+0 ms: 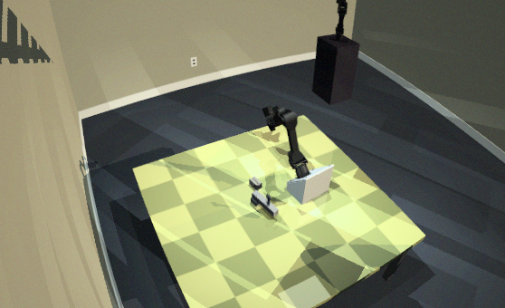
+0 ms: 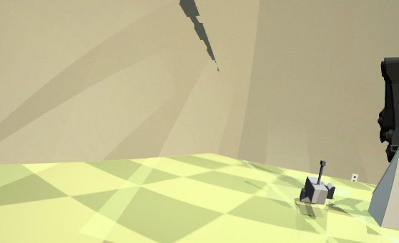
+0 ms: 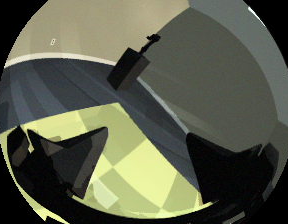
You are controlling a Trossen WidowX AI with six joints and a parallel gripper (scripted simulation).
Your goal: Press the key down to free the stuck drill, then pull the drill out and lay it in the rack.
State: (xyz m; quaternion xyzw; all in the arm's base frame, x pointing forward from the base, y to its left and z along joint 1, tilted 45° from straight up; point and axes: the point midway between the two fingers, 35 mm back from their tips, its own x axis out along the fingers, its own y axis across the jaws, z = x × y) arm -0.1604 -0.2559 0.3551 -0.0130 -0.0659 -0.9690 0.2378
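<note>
My gripper tip is 480 mm to the right of the dark key, 430 mm short of it and 110 mm above it. From my gripper tip the other things lie so: grey block: 450 mm to the left, 440 mm ahead, 160 mm below.
</note>
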